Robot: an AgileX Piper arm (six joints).
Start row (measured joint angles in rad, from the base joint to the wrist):
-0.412 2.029 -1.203 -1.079 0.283 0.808
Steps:
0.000 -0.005 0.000 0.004 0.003 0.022
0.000 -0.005 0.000 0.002 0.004 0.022
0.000 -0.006 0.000 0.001 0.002 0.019
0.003 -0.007 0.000 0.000 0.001 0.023
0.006 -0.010 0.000 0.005 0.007 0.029
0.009 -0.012 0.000 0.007 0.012 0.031
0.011 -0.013 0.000 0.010 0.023 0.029
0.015 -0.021 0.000 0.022 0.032 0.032
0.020 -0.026 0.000 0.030 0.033 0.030
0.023 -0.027 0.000 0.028 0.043 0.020
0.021 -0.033 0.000 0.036 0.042 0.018
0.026 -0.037 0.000 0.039 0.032 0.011
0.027 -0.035 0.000 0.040 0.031 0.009
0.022 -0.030 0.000 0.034 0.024 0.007
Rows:
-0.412 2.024 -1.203 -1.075 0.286 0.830
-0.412 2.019 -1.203 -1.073 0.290 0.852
-0.412 2.013 -1.203 -1.072 0.292 0.871
-0.409 2.006 -1.203 -1.072 0.293 0.894
-0.403 1.996 -1.203 -1.067 0.300 0.923
-0.394 1.984 -1.203 -1.060 0.312 0.954
-0.383 1.971 -1.203 -1.050 0.335 0.983
-0.368 1.950 -1.203 -1.028 0.367 1.015
-0.348 1.924 -1.203 -0.998 0.400 1.045
-0.325 1.897 -1.203 -0.970 0.443 1.065
-0.304 1.864 -1.203 -0.934 0.485 1.083
-0.278 1.827 -1.203 -0.895 0.517 1.094
-0.251 1.792 -1.203 -0.855 0.548 1.103
-0.229 1.762 -1.203 -0.821 0.572 1.110

